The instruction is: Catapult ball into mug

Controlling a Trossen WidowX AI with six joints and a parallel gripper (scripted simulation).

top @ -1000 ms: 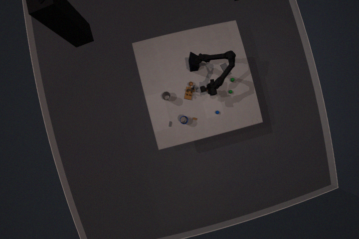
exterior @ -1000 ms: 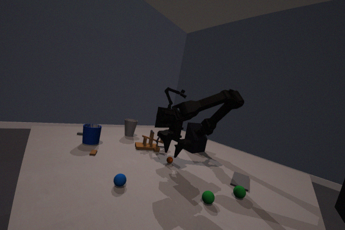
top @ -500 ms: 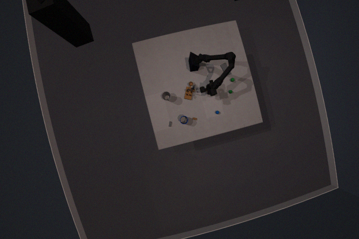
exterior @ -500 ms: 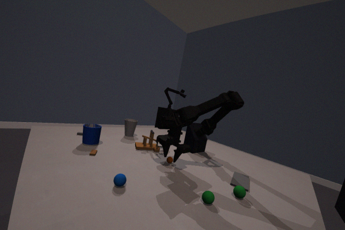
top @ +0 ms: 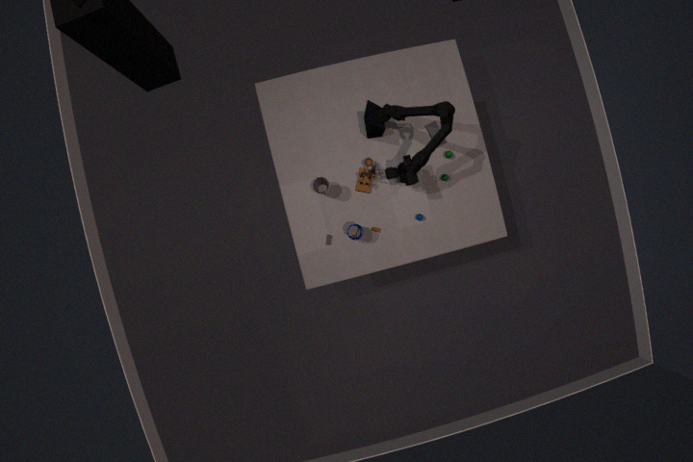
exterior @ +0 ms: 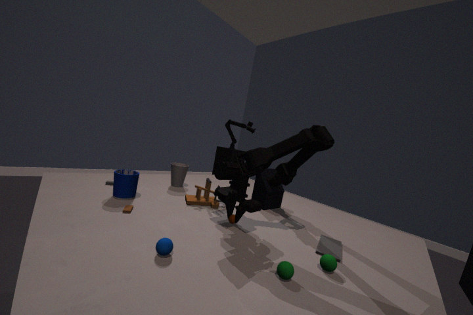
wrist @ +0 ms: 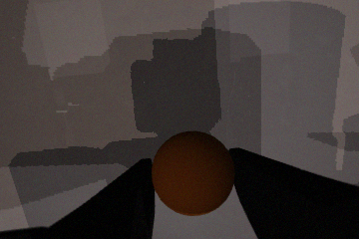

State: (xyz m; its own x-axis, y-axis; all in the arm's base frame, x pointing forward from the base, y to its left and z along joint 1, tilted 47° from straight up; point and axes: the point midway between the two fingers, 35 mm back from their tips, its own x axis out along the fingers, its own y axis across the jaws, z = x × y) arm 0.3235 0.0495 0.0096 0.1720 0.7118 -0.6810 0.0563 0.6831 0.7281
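Right now my gripper tip is 5 cm past the wooden catapult, 17 cm to the left of it and 4 cm below it. The rest, counted from my gripper tip: catapult frame (4 cm behind, 20 cm to the right, 7 cm above); orange ball (1 cm above); blue ball (29 cm ahead, 4 cm to the left, 1 cm above).
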